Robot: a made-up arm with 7 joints.
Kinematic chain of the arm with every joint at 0, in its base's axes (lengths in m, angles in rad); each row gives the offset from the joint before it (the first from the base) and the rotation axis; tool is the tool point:
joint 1: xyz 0 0 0.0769 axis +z
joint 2: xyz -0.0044 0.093 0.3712 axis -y
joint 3: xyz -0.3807 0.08 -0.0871 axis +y
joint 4: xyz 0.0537 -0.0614 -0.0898 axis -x
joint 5: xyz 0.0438 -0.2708 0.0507 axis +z
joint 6: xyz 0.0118 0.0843 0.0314 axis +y
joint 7: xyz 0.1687 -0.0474 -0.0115 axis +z
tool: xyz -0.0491 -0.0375 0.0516
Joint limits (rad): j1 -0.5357..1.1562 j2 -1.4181..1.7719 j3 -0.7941..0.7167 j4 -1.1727..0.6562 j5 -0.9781..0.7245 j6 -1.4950..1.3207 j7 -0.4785..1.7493
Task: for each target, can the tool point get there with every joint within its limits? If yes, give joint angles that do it. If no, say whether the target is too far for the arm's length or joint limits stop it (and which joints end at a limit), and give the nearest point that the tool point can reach.
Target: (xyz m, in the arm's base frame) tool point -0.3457 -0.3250 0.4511
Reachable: yes | joints 0.3629 -1.1667 0.1854 -1.0332 -0.0412 -0.2381 0.8912
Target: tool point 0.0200 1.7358 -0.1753
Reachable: no: too far | nearest point 0.2211 0.6263 0.0019 | short by 1.141 m
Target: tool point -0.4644 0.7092 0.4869
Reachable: no: joint limits stop it (at a limit: joint 1, joint 3, joint 4, joint 6, joint 7) | nearest point -0.4961 0.4499 0.4815 | short by 0.261 m
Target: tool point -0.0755 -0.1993 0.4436
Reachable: yes | joints 0.7478 -0.7653 0.5573 0.1329 0.4331 -0.2317 0.5118
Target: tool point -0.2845 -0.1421 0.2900
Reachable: yes | joints -0.2034 0.6287 -0.3493 -0.1770 -0.1596 -1.1666 0.0187
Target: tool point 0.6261 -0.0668 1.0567
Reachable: no: joint limits stop it (at a limit: joint 2, joint 3, joint 5, joint 7) | nearest point 0.2903 -0.0310 0.8751 | short by 0.383 m
